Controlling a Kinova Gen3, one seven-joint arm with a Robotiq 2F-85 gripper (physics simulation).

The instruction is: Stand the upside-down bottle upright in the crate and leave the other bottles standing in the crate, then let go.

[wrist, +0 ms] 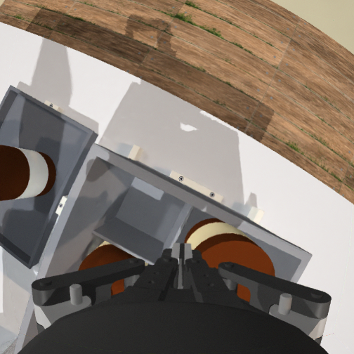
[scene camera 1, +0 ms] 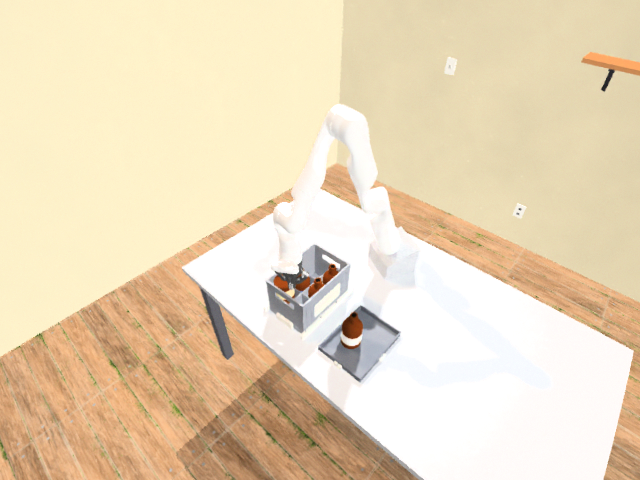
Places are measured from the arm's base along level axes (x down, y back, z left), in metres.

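Pixels of known places: gripper, fingertip midpoint: [scene camera 1: 292, 288]; arm's base, link origin: [scene camera 1: 389, 246].
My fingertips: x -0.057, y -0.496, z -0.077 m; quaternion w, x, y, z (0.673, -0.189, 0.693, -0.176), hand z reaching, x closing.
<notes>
Ahead of a thing's pixels: the offset from my fingertips to its top centre. "pt": to the spot under its first point. Level surfaces: height alone.
The upside-down bottle @(dx -0.004, dy -0.001, dz -0.046 m) [scene camera 1: 281, 282] [wrist: 235, 257] is in an end corner compartment of the grey crate @(dx -0.016, dy +0.090, dz -0.005 m) [scene camera 1: 284, 310] [wrist: 150, 175], its brown round base up and its cream label below. How far it leans is hard to tell. My gripper [scene camera 1: 291, 284] [wrist: 181, 254] is shut and empty, with its closed fingertips low over the crate, close beside that base. Two bottles @(dx -0.004, dy +0.092, dz +0.040 m) [scene camera 1: 316, 287] @(dx -0.004, dy +0.183, dz +0.029 m) [scene camera 1: 330, 273] stand neck up along the crate's near side in the scene view. Another brown bottle surface [scene camera 1: 302, 281] shows beside the fingers. In the wrist view a bottle [wrist: 104, 257] is partly hidden by the gripper.
A shallow grey tray @(pt dx +0.154, dy +0.157, dz +0.312 m) [scene camera 1: 381, 338] [wrist: 42, 230] lies beside the crate and holds an upright brown bottle @(dx -0.001, dy +0.070, dz +0.237 m) [scene camera 1: 352, 328] [wrist: 38, 174] with a white label. The white table's @(dx +0.159 m) [scene camera 1: 491, 413] edge runs close past the crate's outer end. An empty compartment [wrist: 150, 212] shows in the crate.
</notes>
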